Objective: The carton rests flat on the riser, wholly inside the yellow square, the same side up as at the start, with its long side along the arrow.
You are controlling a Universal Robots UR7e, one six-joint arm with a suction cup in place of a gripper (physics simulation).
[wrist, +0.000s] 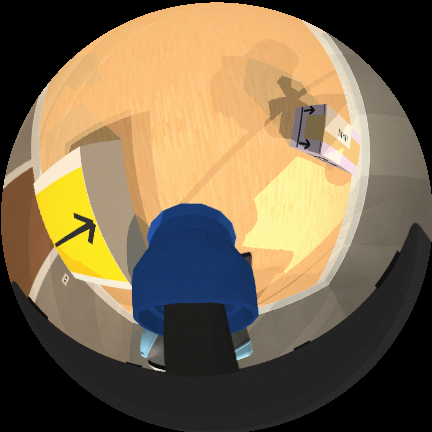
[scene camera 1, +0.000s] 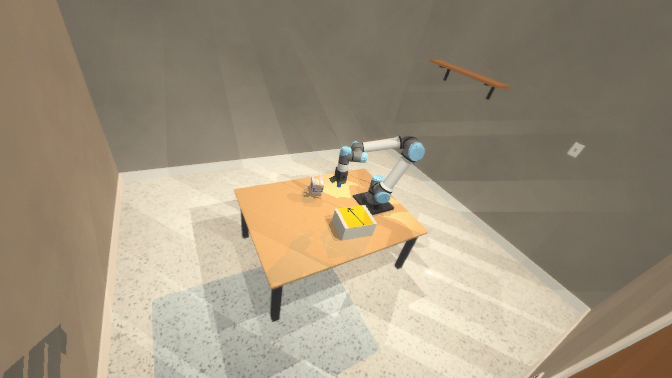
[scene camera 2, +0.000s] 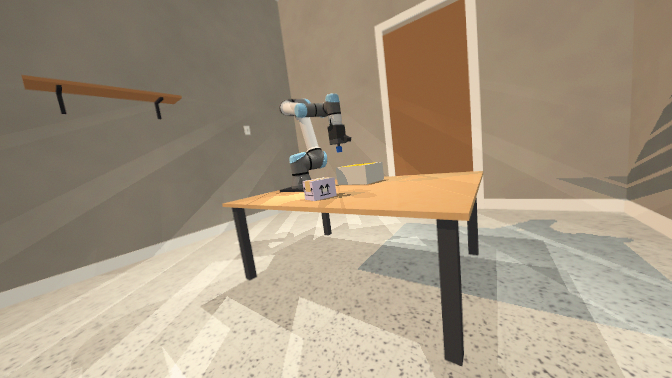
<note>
My suction cup (wrist: pixel 191 257) carries nothing. The cup is 29 cm from the middle of a riser (scene camera 1: pixel 351 222). On the table rests a carton (wrist: pixel 318 130).
The riser is seen too in the wrist view (wrist: pixel 83 198) and in scene camera 2 (scene camera 2: pixel 358 174).
</note>
